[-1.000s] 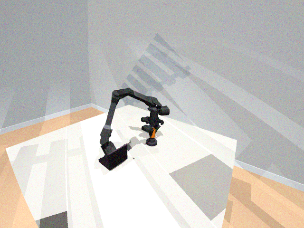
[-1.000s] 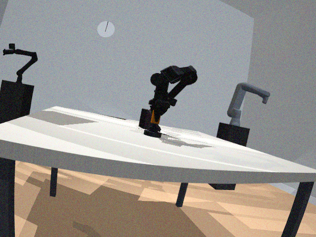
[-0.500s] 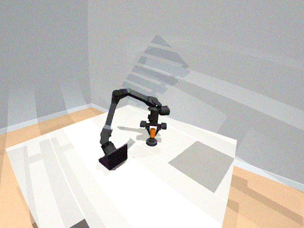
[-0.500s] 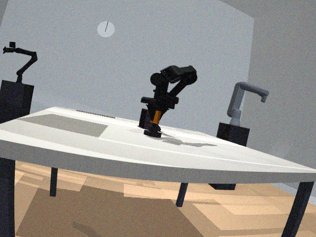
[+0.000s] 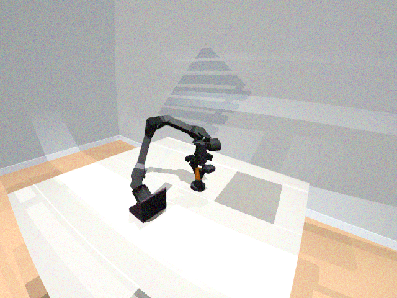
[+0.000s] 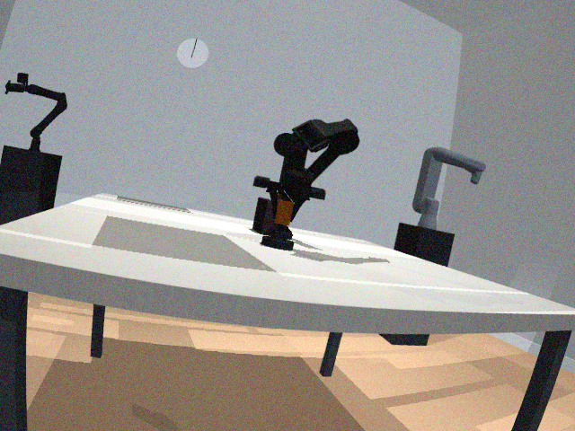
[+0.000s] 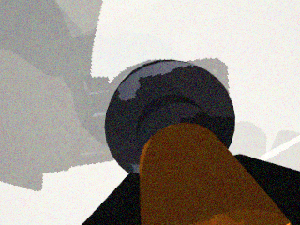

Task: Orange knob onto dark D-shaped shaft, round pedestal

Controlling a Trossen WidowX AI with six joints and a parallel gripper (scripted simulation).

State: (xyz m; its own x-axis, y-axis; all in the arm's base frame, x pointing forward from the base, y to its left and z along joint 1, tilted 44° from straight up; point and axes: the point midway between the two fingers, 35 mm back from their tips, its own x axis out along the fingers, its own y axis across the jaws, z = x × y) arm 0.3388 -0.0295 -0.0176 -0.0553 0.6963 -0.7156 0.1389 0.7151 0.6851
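Now: the orange knob 20 mm above my gripper tip. Round my gripper tip: round dark pedestal (40 mm below).
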